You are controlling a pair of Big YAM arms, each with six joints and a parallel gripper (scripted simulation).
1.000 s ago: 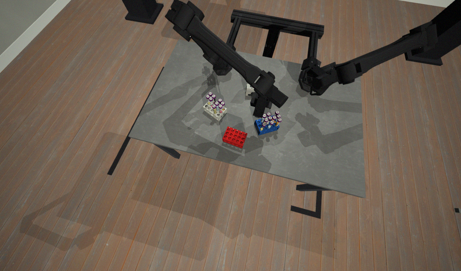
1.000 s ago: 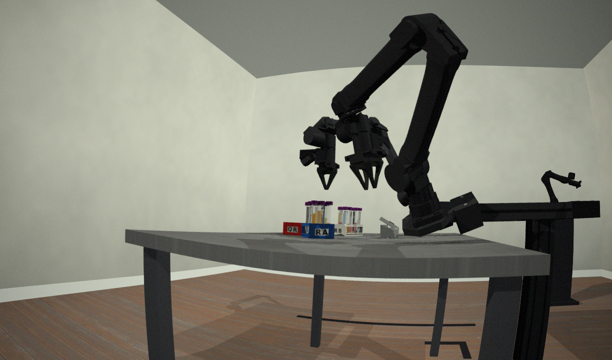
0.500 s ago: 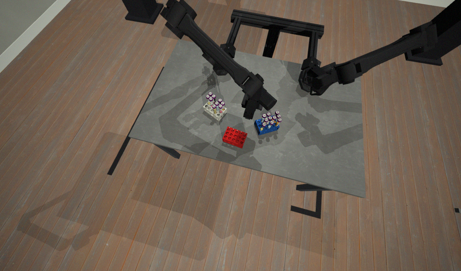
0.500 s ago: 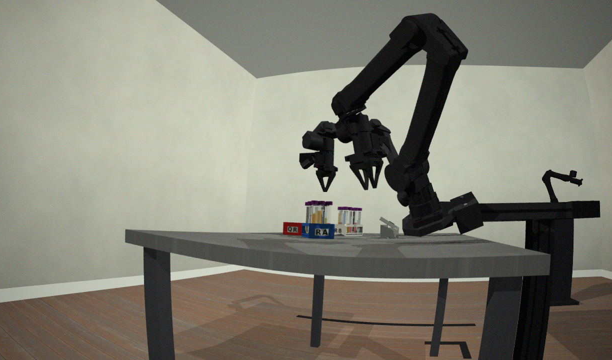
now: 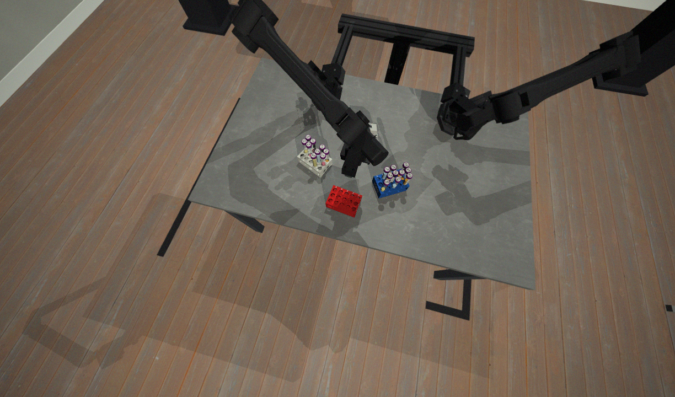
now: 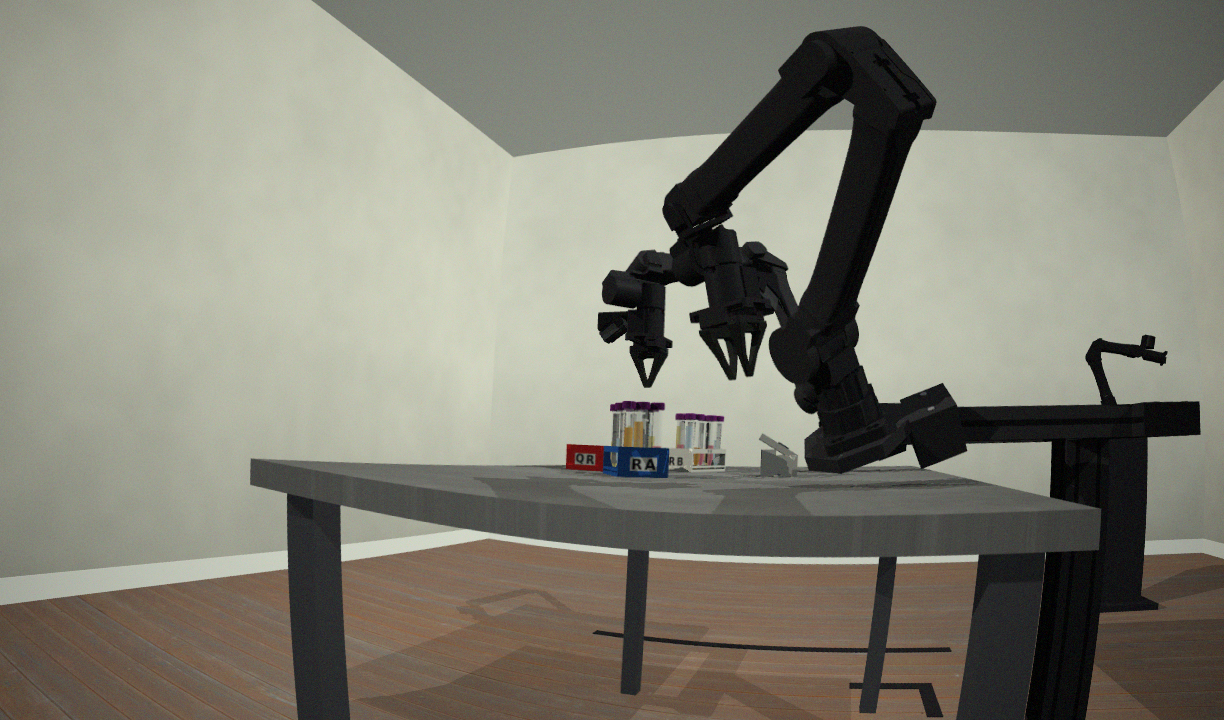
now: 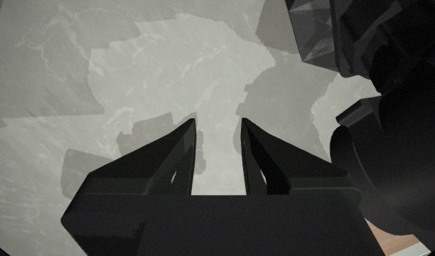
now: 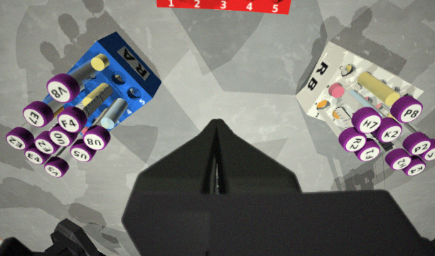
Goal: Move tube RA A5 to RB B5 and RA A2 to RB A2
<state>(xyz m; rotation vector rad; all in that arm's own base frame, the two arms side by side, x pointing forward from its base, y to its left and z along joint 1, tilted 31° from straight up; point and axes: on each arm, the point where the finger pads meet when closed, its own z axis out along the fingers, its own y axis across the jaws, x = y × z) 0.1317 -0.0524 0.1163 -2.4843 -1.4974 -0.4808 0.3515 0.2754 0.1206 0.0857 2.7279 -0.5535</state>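
Now: right hand 270 mm past the white done button box, 130 mm above it and 20 mm to the right of it. From my right hand the other things lie so: red rack 150 mm below, 90 mm ahead, 20 mm to the right.
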